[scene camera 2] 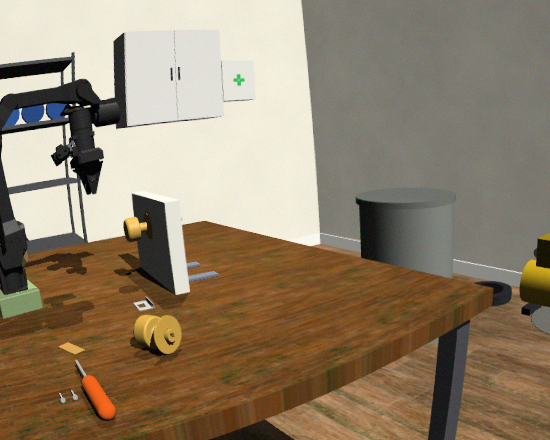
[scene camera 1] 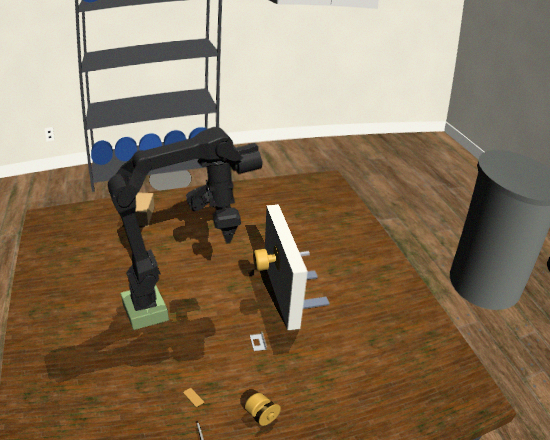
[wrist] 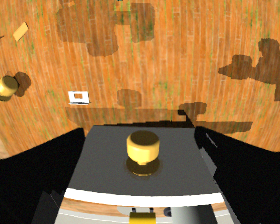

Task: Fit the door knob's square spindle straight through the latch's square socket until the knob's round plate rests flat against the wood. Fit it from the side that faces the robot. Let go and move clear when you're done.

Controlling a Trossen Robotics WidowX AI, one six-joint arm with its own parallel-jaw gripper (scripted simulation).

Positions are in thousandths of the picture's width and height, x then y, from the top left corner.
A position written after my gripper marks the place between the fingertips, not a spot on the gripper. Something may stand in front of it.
my gripper: scene camera 2 166, 442; scene camera 1 410, 531; wrist 502, 592
